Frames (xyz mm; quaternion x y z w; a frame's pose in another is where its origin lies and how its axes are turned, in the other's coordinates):
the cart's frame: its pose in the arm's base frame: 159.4 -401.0 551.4 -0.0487 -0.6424 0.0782 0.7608
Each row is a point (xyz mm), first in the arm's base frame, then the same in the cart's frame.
Working: the arm's base frame: its pose in the cart's frame: -487.9 499.4 52.8 0.0487 0.6424 -0.0782 0.7608

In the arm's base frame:
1: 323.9 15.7 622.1
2: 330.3 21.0 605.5
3: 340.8 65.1 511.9
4: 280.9 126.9 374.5
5: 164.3 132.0 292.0
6: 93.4 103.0 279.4
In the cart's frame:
1: 170.9 388.0 -161.0
2: 156.8 395.8 -170.3
3: 75.8 454.8 -197.7
4: -56.0 543.0 -163.7
5: -154.0 569.0 -63.0
6: -183.0 546.7 5.5

